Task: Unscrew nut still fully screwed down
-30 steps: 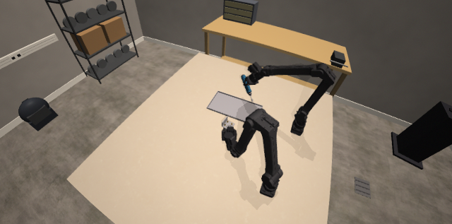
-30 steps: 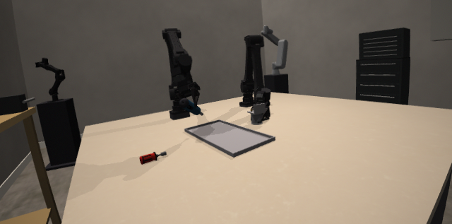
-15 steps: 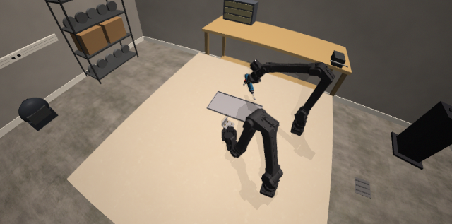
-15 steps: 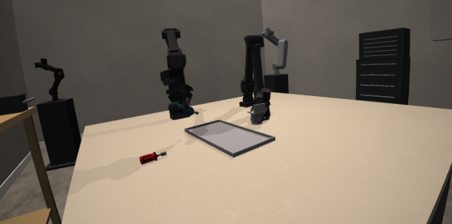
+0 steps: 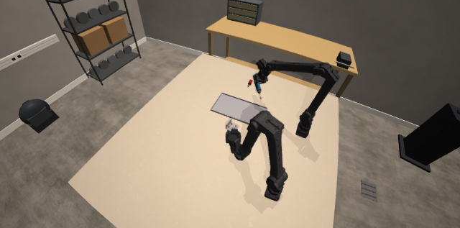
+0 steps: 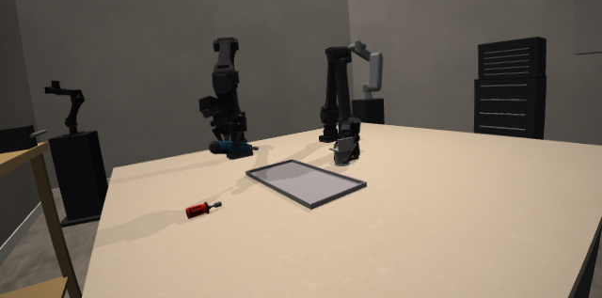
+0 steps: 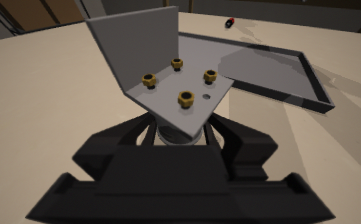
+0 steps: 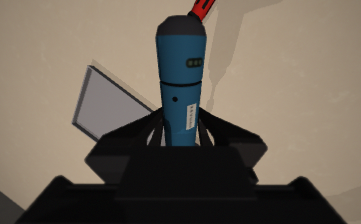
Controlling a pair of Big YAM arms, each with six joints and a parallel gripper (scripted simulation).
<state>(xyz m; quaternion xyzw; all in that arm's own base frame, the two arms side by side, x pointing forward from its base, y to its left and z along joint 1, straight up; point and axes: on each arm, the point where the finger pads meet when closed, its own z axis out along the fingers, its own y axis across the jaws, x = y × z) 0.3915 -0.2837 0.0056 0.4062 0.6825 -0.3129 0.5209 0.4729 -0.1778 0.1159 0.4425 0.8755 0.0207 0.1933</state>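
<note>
Now: left hand 10 mm below the joint module. Also, from my left hand: red-handled tool 170 mm ahead, 550 mm to the right, 10 mm below; then bracket 50 mm above; then grey tray 70 mm ahead, 220 mm to the right, 20 mm below.
</note>
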